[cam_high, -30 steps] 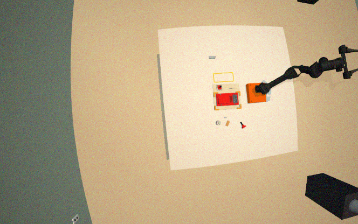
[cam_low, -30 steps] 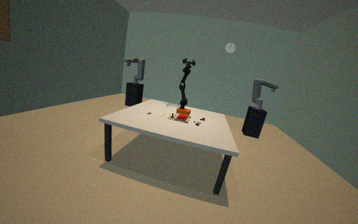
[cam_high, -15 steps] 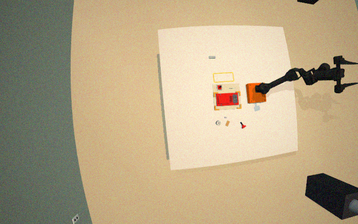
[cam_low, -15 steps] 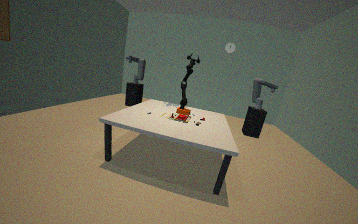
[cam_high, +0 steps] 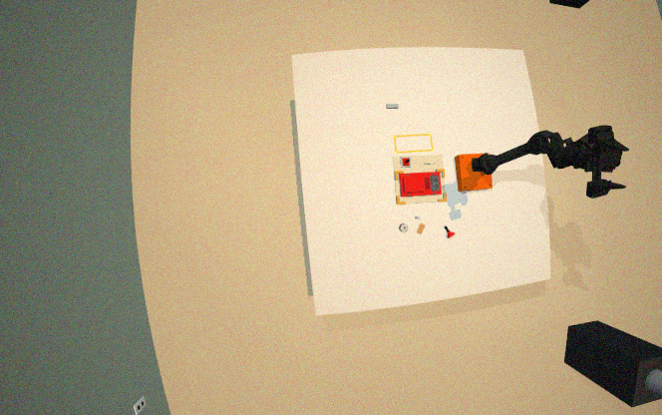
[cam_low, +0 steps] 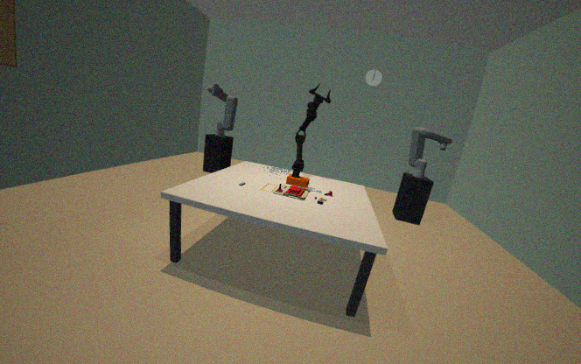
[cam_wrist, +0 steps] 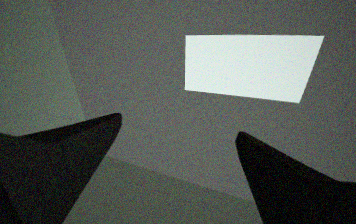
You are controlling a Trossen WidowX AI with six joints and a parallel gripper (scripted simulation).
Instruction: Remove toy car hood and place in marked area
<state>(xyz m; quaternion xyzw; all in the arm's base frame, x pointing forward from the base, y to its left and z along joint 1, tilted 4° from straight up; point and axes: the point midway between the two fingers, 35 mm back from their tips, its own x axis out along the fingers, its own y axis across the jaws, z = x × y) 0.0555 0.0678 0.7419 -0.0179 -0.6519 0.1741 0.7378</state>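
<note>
Now: gripper tip 78 cm above the red hood, 32 cm short of it and 3 cm to the left of it. The rest, counted from my gripper tip: tan hood piece: 82 cm below, 28 cm ahead, 18 cm to the left.
</note>
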